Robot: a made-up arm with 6 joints. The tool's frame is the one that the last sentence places.
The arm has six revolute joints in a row. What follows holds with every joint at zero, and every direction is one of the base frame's.
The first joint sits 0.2 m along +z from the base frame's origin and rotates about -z.
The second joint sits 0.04 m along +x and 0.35 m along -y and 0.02 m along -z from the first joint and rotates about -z.
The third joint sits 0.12 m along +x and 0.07 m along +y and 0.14 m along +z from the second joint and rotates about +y.
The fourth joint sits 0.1 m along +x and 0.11 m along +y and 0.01 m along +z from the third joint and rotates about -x.
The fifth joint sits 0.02 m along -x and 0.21 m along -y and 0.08 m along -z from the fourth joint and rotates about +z.
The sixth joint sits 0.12 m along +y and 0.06 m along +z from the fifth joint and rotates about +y.
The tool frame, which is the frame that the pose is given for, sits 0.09 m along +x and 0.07 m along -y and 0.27 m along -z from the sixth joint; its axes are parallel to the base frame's.
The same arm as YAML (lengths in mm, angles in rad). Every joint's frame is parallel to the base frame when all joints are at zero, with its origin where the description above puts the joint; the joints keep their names.
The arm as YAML. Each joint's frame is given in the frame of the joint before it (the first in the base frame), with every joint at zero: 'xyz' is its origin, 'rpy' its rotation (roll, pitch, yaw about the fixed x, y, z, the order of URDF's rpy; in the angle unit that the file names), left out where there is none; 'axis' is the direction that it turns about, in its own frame. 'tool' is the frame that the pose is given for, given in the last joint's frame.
units:
  length: mm
  angle: rad
joints:
  - name: joint 1
    type: revolute
    origin:
      xyz: [0.0, 0.0, 200.0]
    axis: "-z"
  - name: joint 2
    type: revolute
    origin:
      xyz: [40.0, -350.0, -20.0]
    axis: "-z"
  - name: joint 3
    type: revolute
    origin:
      xyz: [120.0, 70.0, 140.0]
    axis: "+y"
  - name: joint 4
    type: revolute
    origin:
      xyz: [100.0, 110.0, 10.0]
    axis: "-x"
  - name: joint 5
    type: revolute
    origin:
      xyz: [-20.0, -210.0, -80.0]
    axis: "+z"
  - name: joint 6
    type: revolute
    origin:
      xyz: [0.0, 120.0, 60.0]
    axis: "+y"
tool:
  origin:
    xyz: [90.0, -70.0, -270.0]

